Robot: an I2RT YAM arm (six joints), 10 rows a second.
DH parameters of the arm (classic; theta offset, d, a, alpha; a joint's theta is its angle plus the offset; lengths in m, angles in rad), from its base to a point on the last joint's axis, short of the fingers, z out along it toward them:
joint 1: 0 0.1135 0.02 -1.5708
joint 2: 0 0 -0.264 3.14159
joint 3: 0.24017 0 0.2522 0
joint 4: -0.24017 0 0.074 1.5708
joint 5: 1.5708 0 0 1.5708
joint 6: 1.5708 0.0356 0 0
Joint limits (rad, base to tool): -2.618..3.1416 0..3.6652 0..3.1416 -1.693..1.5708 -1.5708..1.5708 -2.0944..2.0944
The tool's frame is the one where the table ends.
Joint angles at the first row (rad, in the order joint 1, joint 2, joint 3, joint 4, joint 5, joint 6):
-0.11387, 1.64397, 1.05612, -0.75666, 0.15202, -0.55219
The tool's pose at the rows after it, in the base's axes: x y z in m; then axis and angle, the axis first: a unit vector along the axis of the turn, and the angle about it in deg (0 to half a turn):
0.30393, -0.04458, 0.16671, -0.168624, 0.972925, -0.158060, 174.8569
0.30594, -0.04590, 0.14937, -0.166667, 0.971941, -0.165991, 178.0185
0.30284, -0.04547, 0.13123, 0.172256, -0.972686, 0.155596, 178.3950
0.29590, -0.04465, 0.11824, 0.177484, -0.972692, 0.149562, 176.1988
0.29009, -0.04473, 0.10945, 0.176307, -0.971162, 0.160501, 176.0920
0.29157, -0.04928, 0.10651, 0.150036, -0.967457, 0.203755, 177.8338
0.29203, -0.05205, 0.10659, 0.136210, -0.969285, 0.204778, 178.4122
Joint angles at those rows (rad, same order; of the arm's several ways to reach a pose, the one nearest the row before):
-0.11389, 1.71073, 1.05536, -0.73491, 0.27752, -0.48239
-0.11386, 1.76603, 1.04734, -0.72119, 0.30957, -0.47397
-0.11387, 1.81371, 1.02825, -0.72117, 0.30728, -0.47436
-0.11386, 1.83241, 0.99241, -0.70669, 0.30652, -0.47855
-0.11388, 1.83317, 0.94930, -0.65824, 0.32826, -0.47781
-0.11999, 1.83319, 0.92832, -0.58726, 0.40494, -0.44386
-0.12913, 1.83316, 0.92831, -0.57852, 0.40455, -0.42630

